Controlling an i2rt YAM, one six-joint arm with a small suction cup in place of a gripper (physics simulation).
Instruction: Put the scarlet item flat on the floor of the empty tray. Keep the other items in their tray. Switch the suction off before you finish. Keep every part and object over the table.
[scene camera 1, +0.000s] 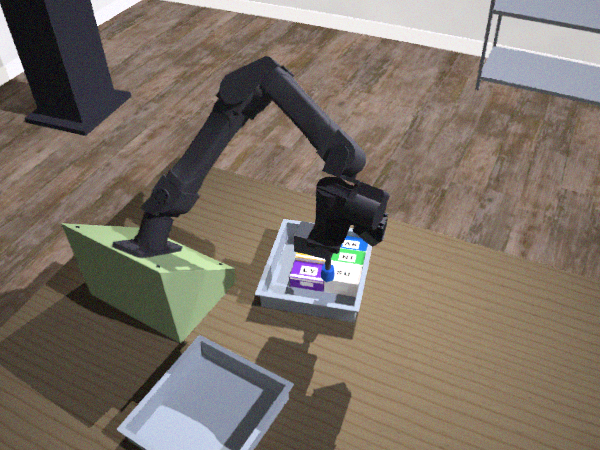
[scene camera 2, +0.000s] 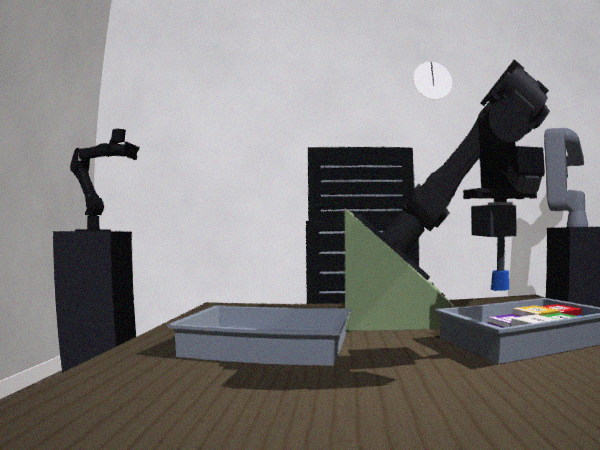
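The scarlet item lies in the filled tray, beside the yellow item; in scene camera 1 the arm hides it. A purple item, a white item, a green item and a blue item share that tray. My blue suction cup points down, open and carrying nothing, above the tray's items with a visible gap. The empty tray stands apart.
The green wedge base carries my arm and stands beside both trays on the wooden table. A dark cabinet, a pedestal with another arm and a shelf unit stand beyond the table.
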